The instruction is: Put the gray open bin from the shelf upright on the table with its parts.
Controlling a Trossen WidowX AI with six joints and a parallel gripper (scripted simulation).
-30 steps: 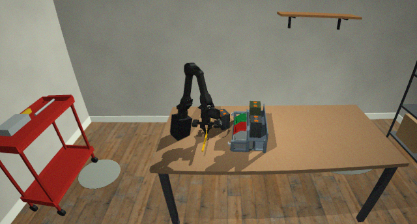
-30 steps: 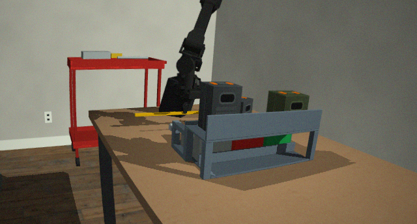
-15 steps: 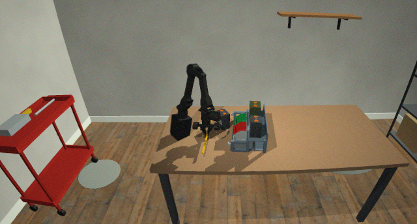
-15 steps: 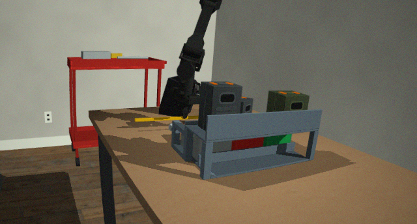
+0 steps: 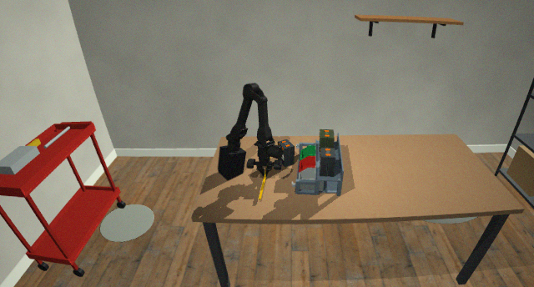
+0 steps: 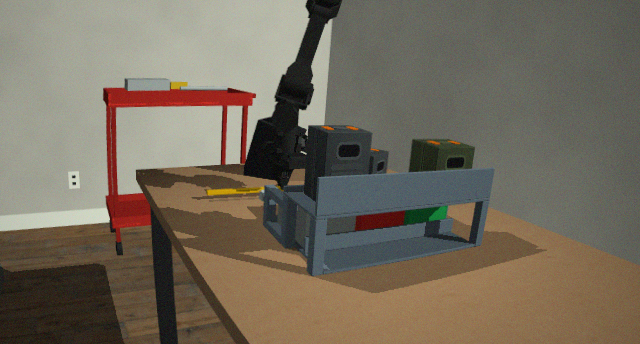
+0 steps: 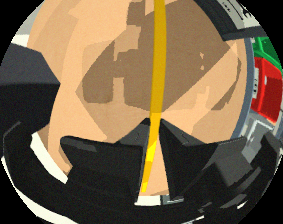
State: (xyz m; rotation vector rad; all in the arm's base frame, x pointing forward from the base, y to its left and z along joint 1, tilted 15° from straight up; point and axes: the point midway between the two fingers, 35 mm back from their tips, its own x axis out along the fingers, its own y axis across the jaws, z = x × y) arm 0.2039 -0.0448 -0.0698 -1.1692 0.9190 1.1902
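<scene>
Right now my hand is 250 mm short of the gray bin, 20 mm to the left of it and 10 mm above it. From my hand the other things lie so: yellow stick: 30 mm below; then green bin: 240 mm ahead, 200 mm to the left, 10 mm below; then red bin: 250 mm ahead, 90 mm to the left, 10 mm below.
</scene>
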